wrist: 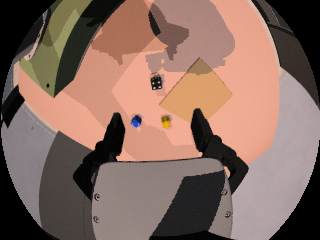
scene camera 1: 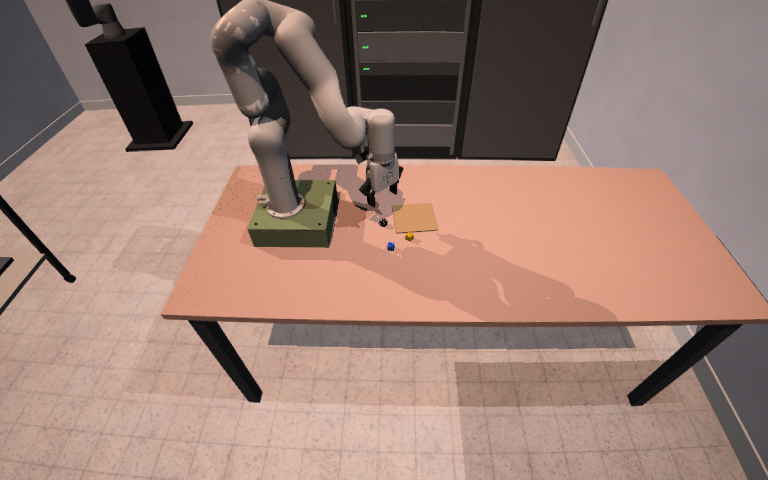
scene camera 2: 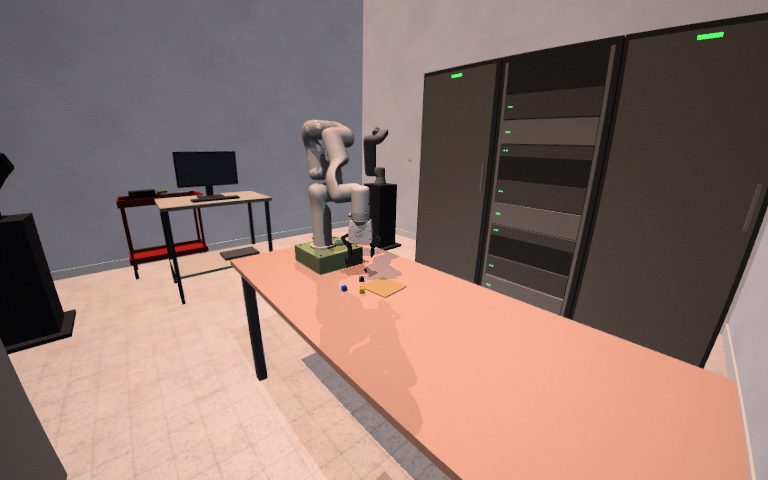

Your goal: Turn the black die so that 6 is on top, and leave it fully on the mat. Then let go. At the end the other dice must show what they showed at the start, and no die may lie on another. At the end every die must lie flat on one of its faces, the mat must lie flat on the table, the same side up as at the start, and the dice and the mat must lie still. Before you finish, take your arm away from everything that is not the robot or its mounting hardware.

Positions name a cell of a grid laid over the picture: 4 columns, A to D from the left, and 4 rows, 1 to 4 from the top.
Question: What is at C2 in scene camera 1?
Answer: A tan mat.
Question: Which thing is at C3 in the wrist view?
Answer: The gripper.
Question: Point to a tan mat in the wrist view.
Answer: C2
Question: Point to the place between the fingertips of the gripper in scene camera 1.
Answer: B2
